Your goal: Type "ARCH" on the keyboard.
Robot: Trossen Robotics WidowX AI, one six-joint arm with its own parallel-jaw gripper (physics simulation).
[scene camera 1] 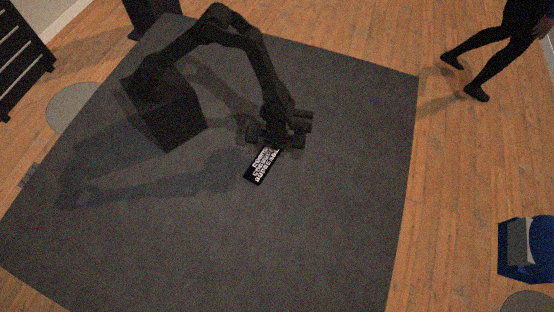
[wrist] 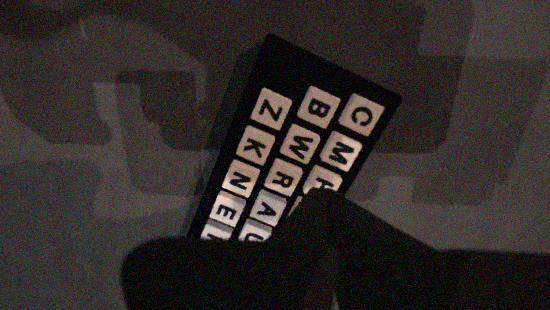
I see my gripper (scene camera 1: 275, 149) and a black keyboard (scene camera 1: 259, 168).
The black keyboard shows as well in the wrist view (wrist: 283, 72). My gripper is seen too in the wrist view (wrist: 319, 198).
